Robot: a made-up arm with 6 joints. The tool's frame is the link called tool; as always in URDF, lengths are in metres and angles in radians.
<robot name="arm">
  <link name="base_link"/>
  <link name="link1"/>
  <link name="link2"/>
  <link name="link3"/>
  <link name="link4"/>
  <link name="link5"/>
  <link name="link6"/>
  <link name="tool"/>
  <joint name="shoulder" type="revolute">
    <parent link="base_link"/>
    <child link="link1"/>
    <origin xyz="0 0 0.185"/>
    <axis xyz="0 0 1"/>
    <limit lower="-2.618" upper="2.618" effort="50" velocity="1"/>
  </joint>
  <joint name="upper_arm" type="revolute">
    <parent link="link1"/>
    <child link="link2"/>
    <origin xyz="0 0 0" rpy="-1.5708 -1.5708 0"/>
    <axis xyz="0 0 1"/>
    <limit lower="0" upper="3.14" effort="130" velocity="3"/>
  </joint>
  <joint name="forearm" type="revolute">
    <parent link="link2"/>
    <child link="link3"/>
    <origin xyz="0.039 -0.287 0" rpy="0 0 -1.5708"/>
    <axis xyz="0 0 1"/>
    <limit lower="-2.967" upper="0" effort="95" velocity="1.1"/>
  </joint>
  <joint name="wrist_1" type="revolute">
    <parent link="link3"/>
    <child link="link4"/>
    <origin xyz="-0.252 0.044 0" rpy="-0.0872 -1.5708 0"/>
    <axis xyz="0 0 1"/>
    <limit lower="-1.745" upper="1.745" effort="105" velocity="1.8"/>
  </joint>
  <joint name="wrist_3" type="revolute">
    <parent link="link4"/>
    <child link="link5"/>
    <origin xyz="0 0 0" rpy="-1.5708 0 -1.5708"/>
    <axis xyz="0 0 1"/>
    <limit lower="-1.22" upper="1.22" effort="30" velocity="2.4"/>
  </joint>
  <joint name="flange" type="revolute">
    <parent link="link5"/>
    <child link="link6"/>
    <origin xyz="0.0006 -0.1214 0" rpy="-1.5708 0 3.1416"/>
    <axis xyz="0 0 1"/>
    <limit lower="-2.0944" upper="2.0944" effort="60" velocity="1.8"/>
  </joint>
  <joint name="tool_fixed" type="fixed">
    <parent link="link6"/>
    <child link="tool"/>
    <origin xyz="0 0 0" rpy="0 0 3.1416"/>
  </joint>
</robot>
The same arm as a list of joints. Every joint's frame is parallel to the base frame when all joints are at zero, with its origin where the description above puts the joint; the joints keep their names.
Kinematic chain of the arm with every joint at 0, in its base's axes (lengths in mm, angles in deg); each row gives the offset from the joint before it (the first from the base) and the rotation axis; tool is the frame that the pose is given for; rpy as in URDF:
shoulder: xyz 0 0 185 axis +z
upper_arm: xyz 0 0 0 axis +y
forearm: xyz -287 0 39 axis +y
wrist_1: xyz 252 0 44 axis 0.9962 0 0.0871
wrist_3: xyz 0 0 0 axis +y
flange: xyz 121 0 10 axis 0.9962 0 0.0871
tool: xyz 0 0 0 rpy 0 85 0
Joint limits (deg, base to tool): -150..150 0..179.91 -170..0 -99.98..99.98 -69.9..69.9 -120..120

